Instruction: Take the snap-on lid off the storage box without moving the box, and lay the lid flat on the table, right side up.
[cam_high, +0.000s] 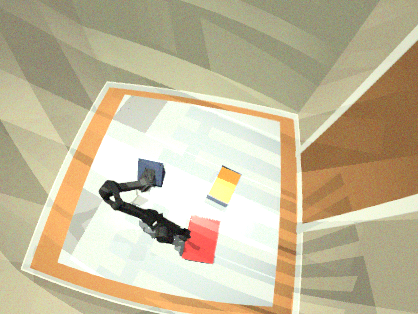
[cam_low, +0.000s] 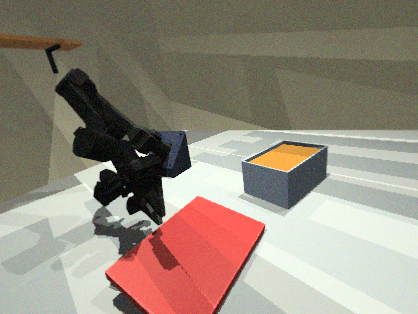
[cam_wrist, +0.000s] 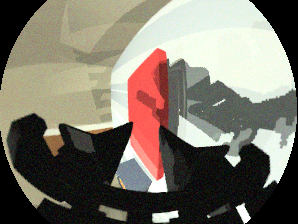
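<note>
The red lid lies 8 cm ahead of my gripper tip and 4 cm below it. The rest, counted from my gripper tip: storage box 34 cm to the left, 14 cm ahead, 2 cm below.
</note>
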